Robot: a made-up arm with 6 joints. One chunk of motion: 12 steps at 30 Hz.
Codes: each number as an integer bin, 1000 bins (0 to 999) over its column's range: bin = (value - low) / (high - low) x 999, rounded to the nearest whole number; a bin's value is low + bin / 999 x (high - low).
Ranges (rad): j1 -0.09..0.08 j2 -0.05..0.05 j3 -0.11..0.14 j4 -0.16..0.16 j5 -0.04..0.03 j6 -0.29..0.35
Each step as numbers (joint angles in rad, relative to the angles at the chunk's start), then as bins.
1 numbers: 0.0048 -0.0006 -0.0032 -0.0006 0.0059 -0.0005
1 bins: 557 494 427 498 655 452
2 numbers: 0.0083 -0.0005 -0.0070 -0.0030 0.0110 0.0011
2 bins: 578 495 412 490 728 454
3 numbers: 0.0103 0.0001 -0.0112 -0.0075 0.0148 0.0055
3 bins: 589 500 395 476 782 461
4 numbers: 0.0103 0.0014 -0.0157 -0.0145 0.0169 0.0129
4 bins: 589 513 377 454 812 473
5 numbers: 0.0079 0.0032 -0.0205 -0.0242 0.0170 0.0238
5 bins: 575 531 358 424 813 490
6 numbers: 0.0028 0.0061 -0.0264 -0.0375 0.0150 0.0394
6 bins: 545 560 334 382 785 514
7 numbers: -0.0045 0.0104 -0.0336 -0.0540 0.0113 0.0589
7 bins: 502 603 305 331 732 545
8 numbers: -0.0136 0.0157 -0.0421 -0.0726 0.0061 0.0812
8 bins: 449 656 271 273 658 579
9 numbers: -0.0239 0.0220 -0.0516 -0.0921 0.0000 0.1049
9 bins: 388 719 233 212 571 616
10 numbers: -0.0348 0.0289 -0.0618 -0.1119 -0.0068 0.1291
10 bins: 324 788 193 150 474 654
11 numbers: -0.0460 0.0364 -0.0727 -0.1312 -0.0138 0.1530
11 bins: 259 863 149 90 374 691
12 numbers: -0.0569 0.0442 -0.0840 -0.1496 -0.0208 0.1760
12 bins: 195 941 104 32 274 727
